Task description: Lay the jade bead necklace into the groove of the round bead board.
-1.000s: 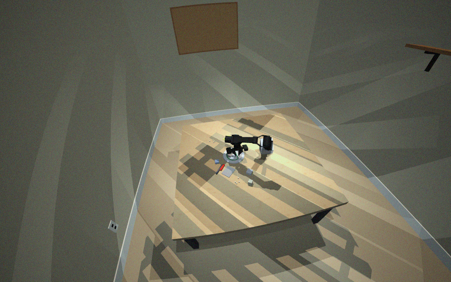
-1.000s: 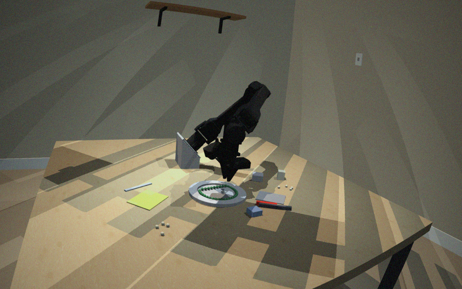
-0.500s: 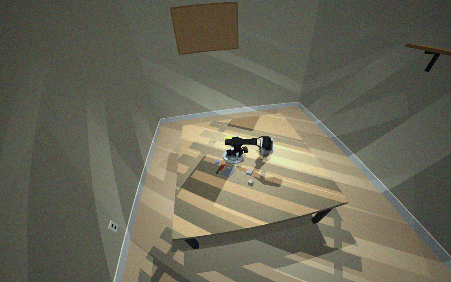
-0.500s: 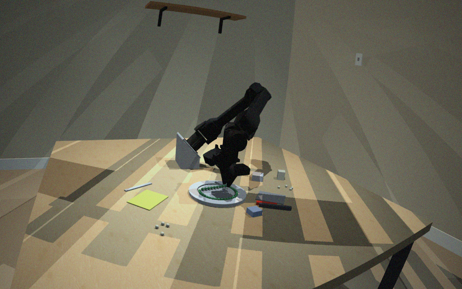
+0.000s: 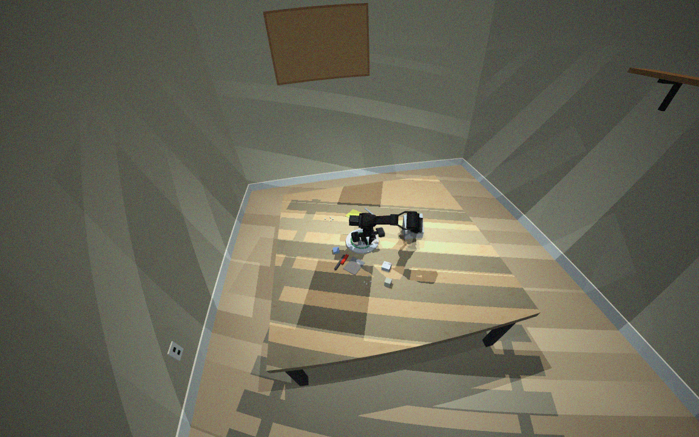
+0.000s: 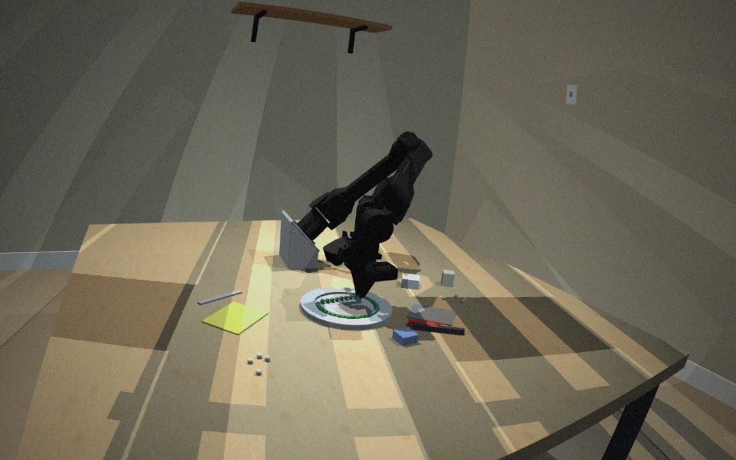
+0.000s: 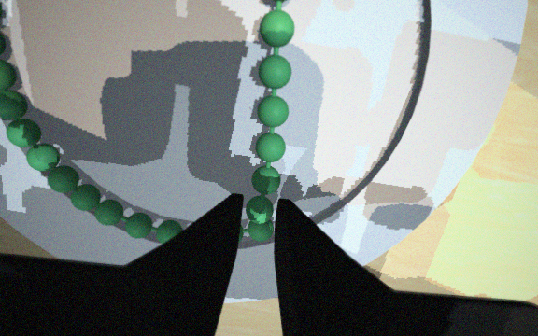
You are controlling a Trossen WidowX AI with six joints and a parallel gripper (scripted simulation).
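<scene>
My gripper tip is now 50 mm to the left of the round grey bead board, 20 mm short of it and 10 mm above it. Round my gripper tip: grey plate: 120 mm to the left, 120 mm ahead, 10 mm below; blue block: 190 mm ahead, 20 mm to the right, 10 mm below; red and black pen: 170 mm ahead, 70 mm to the left, 10 mm below.
</scene>
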